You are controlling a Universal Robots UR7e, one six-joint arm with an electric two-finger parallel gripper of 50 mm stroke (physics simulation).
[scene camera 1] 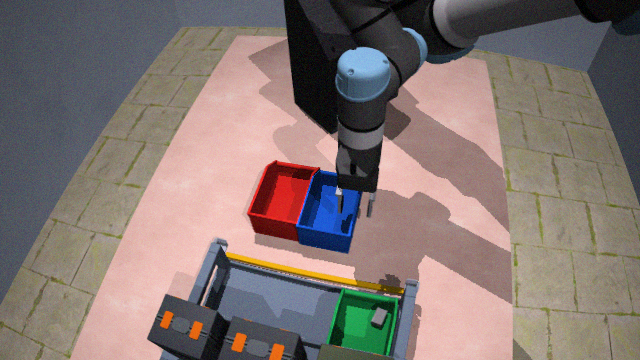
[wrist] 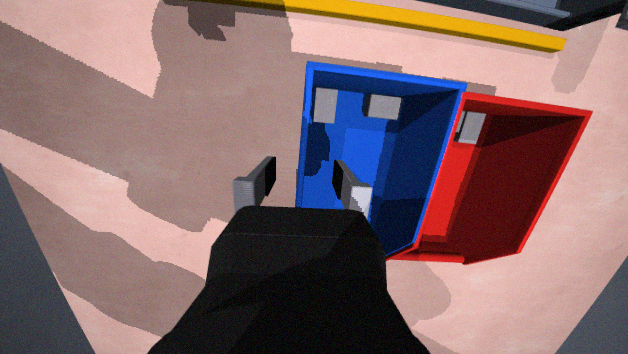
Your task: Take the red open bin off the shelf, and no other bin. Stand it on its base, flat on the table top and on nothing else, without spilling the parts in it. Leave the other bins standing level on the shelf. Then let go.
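Frame: origin at the arm's base, x ahead, y left, z up, level; metres.
Seen in the pictures: gripper, fingertip midpoint: [scene camera 1: 355,210] [wrist: 304,170].
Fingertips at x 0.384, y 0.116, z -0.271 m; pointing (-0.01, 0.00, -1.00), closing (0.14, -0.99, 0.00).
Pixels of each thing's top centre, then the offset from my fingertips to it. "spot": a spot on its surface instead. Level surfaces: height alone.
- red open bin, top centre: [wrist: 484,214] [scene camera 1: 284,183] dx +0.002, dy -0.148, dz +0.032 m
- pink table top, surface height: dz -0.043 m
- blue bin, top centre: [wrist: 365,199] [scene camera 1: 332,194] dx -0.004, dy -0.047, dz +0.032 m
- green bin, top centre: [scene camera 1: 361,331] dx +0.244, dy +0.087, dz +0.038 m
- shelf, surface spot: [scene camera 1: 408,305] spot: dx +0.179, dy +0.148, dz +0.042 m
- yellow bar, top centre: [wrist: 375,10] [scene camera 1: 315,274] dx +0.142, dy -0.033, dz -0.033 m
- olive box, surface spot: [scene camera 1: 350,353] spot: dx +0.309, dy +0.085, dz +0.154 m
The red open bin [scene camera 1: 280,197] [wrist: 505,185] stands upright on the pink table top [scene camera 1: 200,200] [wrist: 210,165], against the side of the blue bin [scene camera 1: 320,205] [wrist: 415,165]. A grey part [wrist: 471,127] shows in the red bin; grey parts [wrist: 325,105] [wrist: 384,106] show in the blue one. The green bin [scene camera 1: 352,325] stands level on the shelf [scene camera 1: 408,305] with a grey part [scene camera 1: 379,317] in it. My gripper [scene camera 1: 355,214] [wrist: 304,170] is open and empty, pointing down above the blue bin's outer side wall, one finger on each side of it in the wrist view.
A yellow bar [scene camera 1: 310,272] [wrist: 425,21] runs along the shelf's edge facing the bins. Two dark cases with orange clips [scene camera 1: 186,325] [scene camera 1: 262,342] and an olive box [scene camera 1: 350,353] stand at the shelf's near side. A black pedestal [scene camera 1: 310,75] rises behind the bins.
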